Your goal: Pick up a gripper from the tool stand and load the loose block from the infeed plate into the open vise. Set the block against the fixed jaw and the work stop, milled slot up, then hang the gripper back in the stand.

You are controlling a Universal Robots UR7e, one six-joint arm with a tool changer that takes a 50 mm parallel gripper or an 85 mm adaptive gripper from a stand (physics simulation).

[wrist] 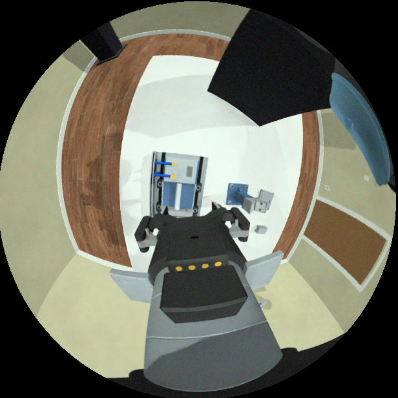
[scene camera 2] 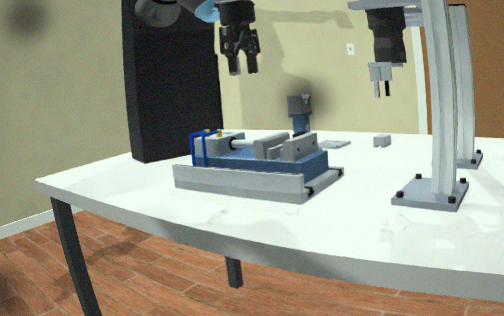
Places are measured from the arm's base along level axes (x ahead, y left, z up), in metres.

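Pixels of known places: arm's base at its link origin: [scene camera 2: 156, 11].
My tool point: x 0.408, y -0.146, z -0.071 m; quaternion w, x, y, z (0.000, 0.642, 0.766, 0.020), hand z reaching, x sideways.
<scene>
For each thing: its top centre in the pictures, then the offset to it from my tool point. "pt": a spot on its surface instead.
- vise at its top centre: [scene camera 2: 254, 134] 0.037 m ahead, 0.026 m right, 0.300 m down
- small grey block at its top centre: [scene camera 2: 382, 135] 0.188 m ahead, 0.406 m left, 0.370 m down
- flat infeed plate at its top centre: [scene camera 2: 331, 142] 0.031 m ahead, 0.380 m left, 0.391 m down
- blue post at its top centre: [scene camera 2: 300, 115] 0.017 m ahead, 0.218 m left, 0.292 m down
- upright at a spot on its surface: [scene camera 2: 465, 85] pt 0.460 m ahead, 0.235 m left, 0.216 m down
My gripper [scene camera 2: 243, 67] [wrist: 190, 212], the black adaptive one with two jointed fingers, is open and empty, high above the vise [scene camera 2: 250, 162] [wrist: 186, 160]. The vise is blue and grey, with a gap between its jaws; in the wrist view my gripper body hides the jaw end. The small grey block [scene camera 2: 382, 141] [wrist: 261, 229] stands on the table beside the flat infeed plate [scene camera 2: 335, 144], with a small notch at its lower edge in the scene view. The parallel gripper [scene camera 2: 381, 80] hangs in the tool stand [scene camera 2: 444, 100] at the right.
A blue post [scene camera 2: 300, 122] [wrist: 239, 194] with a grey head stands behind the vise. Blue hoses [scene camera 2: 191, 147] rise at the vise's left end. A tall black column [scene camera 2: 170, 90] [wrist: 280, 65] stands at the back left in the scene view. A second stand upright [scene camera 2: 465, 85] is farther back.
</scene>
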